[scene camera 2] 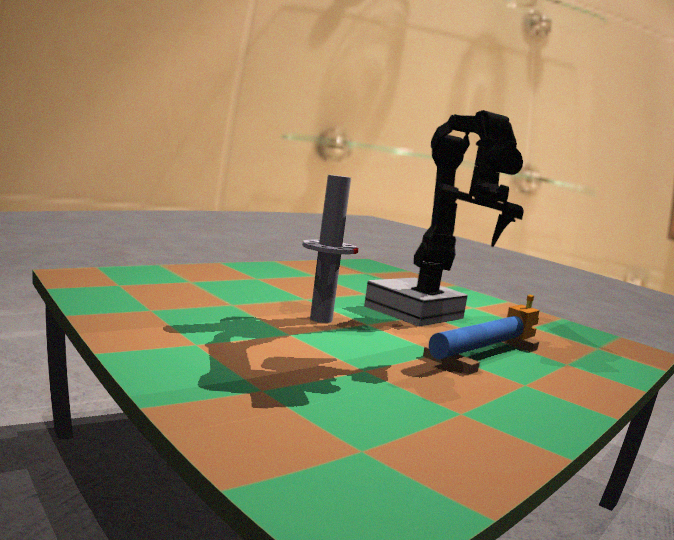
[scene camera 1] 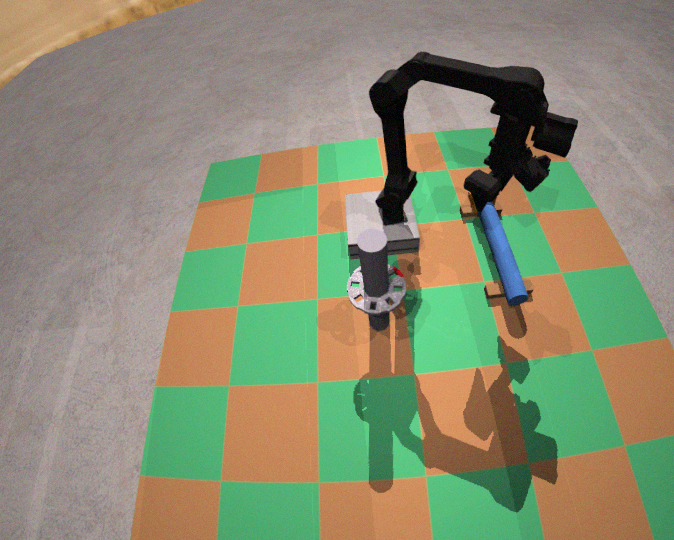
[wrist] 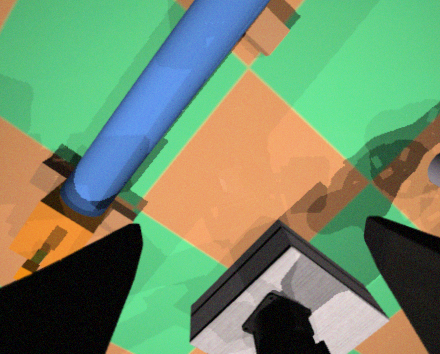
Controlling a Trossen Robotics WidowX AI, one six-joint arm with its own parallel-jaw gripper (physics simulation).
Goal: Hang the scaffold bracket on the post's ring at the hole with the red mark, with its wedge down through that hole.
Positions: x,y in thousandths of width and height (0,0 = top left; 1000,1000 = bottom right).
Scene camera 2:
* my gripper: 701,447
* scaffold bracket: 769,601
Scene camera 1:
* my gripper: 726,369
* scaffold bracket: 763,534
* grey post: 553,451
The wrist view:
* my gripper: 574,651
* scaffold bracket: 144,626
